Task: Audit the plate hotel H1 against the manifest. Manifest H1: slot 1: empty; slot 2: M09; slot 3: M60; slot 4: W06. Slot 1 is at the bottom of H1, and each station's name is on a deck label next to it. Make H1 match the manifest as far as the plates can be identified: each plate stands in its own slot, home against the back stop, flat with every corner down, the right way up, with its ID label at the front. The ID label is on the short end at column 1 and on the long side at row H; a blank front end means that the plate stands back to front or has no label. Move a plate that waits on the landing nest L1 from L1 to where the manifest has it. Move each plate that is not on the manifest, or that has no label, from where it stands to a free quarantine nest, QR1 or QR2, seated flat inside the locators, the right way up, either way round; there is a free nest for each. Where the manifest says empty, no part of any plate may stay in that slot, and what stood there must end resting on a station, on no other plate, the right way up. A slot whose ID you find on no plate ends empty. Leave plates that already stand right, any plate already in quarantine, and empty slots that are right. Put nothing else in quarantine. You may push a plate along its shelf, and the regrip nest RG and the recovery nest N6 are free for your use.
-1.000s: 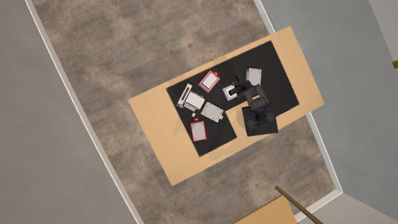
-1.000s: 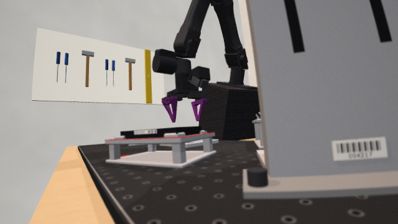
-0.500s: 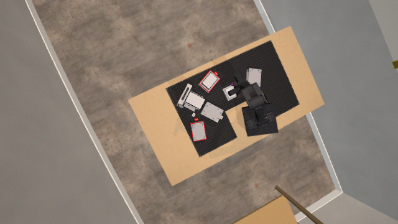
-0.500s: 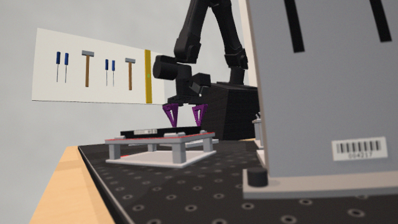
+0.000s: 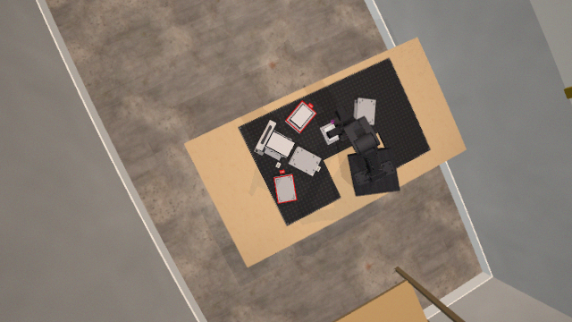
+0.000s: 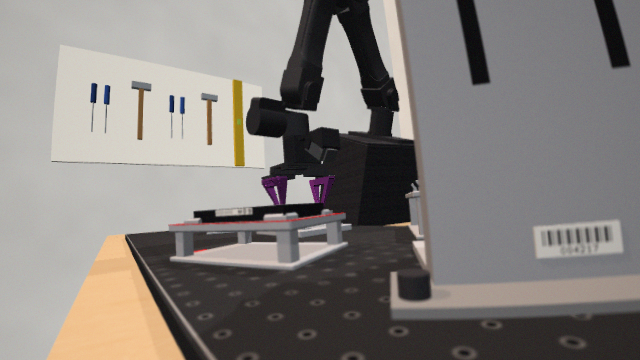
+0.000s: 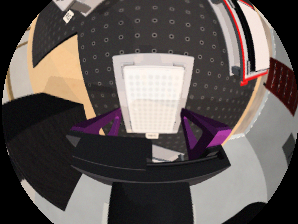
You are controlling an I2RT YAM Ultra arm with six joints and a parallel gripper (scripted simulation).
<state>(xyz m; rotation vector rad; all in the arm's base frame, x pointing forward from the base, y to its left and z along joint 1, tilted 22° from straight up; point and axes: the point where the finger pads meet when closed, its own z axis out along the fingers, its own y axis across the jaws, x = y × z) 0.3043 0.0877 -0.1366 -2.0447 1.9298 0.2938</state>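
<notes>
Now: the white well plate 3 cm below my hand. From my hand the other things lie so: plate hotel H1 (43 cm to the left, 11 cm above, 10 cm ahead); red-rimmed nest (44 cm to the left, 21 cm behind, 1 cm below); black-sided plate (18 cm to the left, 17 cm ahead).
</notes>
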